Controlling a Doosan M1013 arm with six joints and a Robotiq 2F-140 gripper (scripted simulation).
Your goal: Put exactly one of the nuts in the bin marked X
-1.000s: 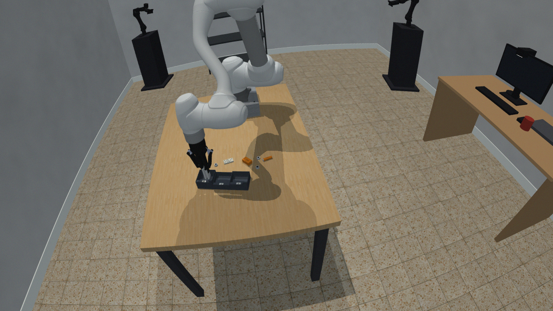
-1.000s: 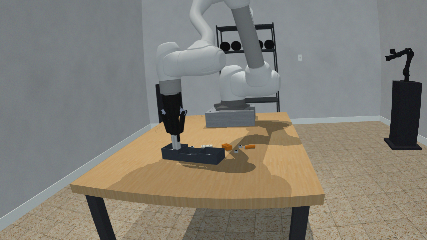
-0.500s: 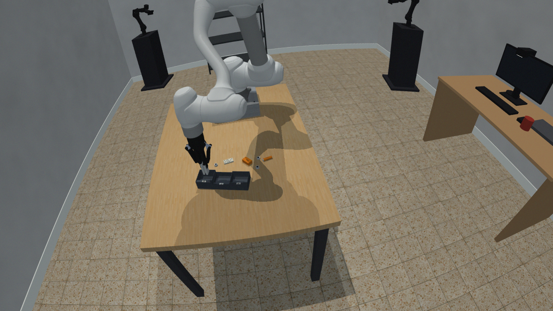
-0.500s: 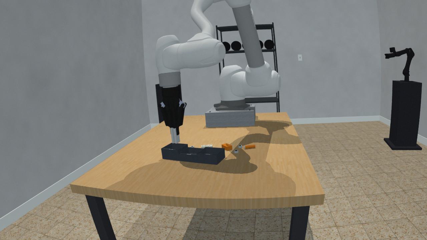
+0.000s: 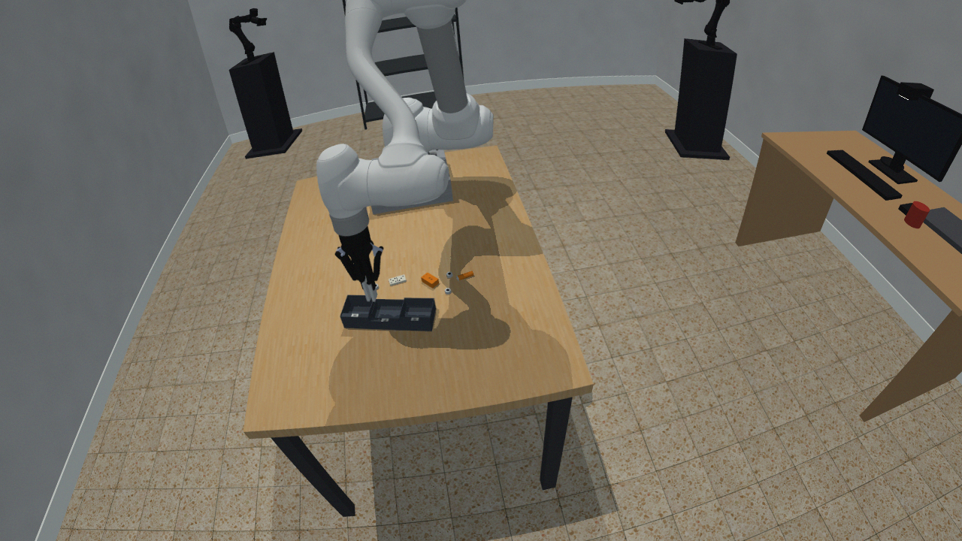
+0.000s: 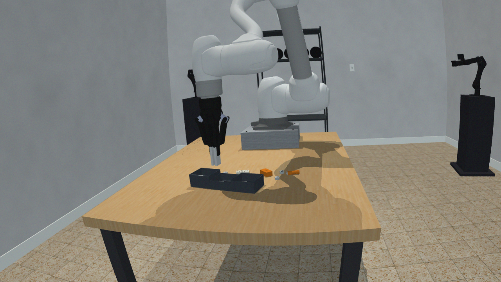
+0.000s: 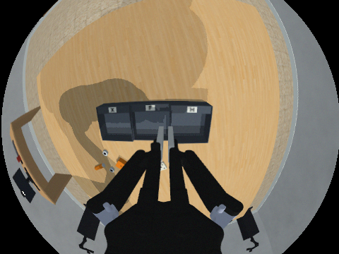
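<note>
My hand is 9 cm above the dark bin row and 3 cm to the right of it. From my hand the other things lie so: orange bolt-like piece (23 cm to the left, 15 cm behind, 10 cm below); white domino (15 cm behind, 10 cm below, 3 cm to the left); orange block (14 cm behind, 12 cm to the left, 10 cm below).
</note>
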